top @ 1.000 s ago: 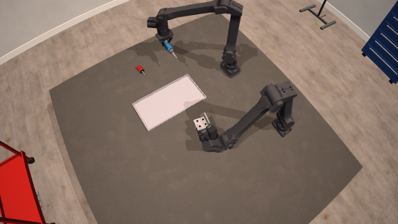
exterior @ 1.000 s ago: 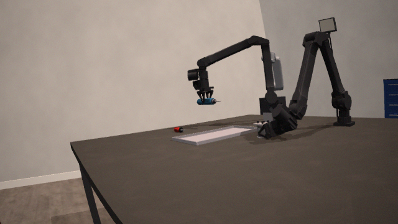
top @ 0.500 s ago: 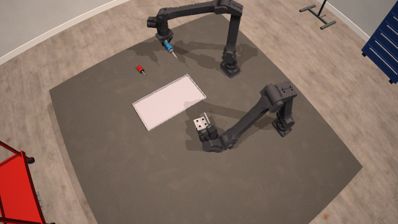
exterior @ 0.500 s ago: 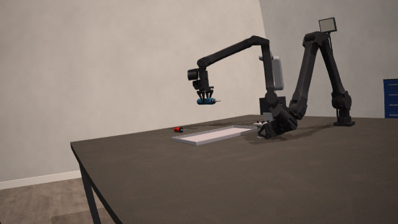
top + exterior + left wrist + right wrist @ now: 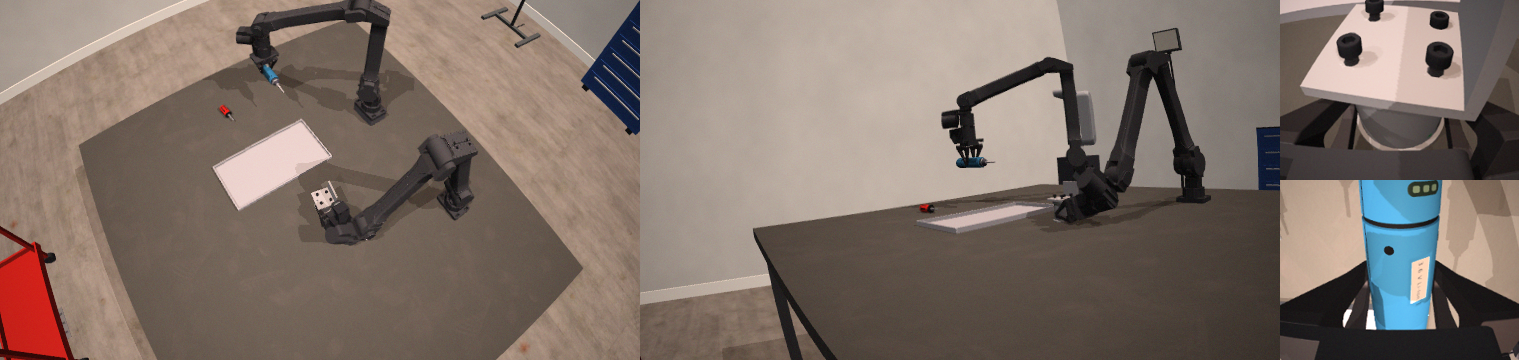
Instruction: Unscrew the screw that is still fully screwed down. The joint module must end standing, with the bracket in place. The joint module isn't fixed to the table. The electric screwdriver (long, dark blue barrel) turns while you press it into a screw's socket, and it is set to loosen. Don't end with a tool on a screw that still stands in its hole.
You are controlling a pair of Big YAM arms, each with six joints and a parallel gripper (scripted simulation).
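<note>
The white bracket plate is 50 mm above my left hand. Also, from my left hand: red tool 90 mm ahead, 580 mm to the right, 10 mm below; then flat white tray 60 mm ahead, 260 mm to the right, 20 mm below.
</note>
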